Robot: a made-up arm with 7 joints.
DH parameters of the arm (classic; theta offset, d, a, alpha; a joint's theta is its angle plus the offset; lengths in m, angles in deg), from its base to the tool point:
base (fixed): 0 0 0 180
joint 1: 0 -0.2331 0 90
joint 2: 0 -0.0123 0 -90
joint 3: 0 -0.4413 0 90
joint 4: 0 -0.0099 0 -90
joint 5: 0 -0.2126 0 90
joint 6: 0 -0.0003 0 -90
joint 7: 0 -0.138 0 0
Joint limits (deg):
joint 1: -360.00..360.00
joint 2: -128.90..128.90
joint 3: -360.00..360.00
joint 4: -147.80..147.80
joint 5: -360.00..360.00
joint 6: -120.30..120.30
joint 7: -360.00..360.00
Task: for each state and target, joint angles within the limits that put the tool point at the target. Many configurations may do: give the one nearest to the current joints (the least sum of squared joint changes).
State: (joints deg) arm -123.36 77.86 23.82 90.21 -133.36 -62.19 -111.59
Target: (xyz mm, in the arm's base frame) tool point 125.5 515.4 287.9
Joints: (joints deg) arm -107.31 62.29 37.59 78.36 -126.00 -60.93 -111.59
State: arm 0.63 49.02 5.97 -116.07 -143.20 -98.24 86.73
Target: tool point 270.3 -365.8 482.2
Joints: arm 30.63 79.14 -17.66 -112.28 -134.22 -101.16 86.73
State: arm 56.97 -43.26 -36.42 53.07 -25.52 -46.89 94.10
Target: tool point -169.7 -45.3 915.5
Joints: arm 25.91 -27.87 4.87 58.21 -43.06 -52.75 94.10
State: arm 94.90 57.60 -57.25 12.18 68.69 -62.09 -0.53
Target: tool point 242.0 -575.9 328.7
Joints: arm 84.89 80.48 -49.68 44.94 88.83 -84.83 -0.53
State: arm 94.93 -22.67 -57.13 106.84 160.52 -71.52 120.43
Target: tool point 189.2 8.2 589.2
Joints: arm 90.59 -29.10 -44.97 90.07 163.94 -70.46 120.43
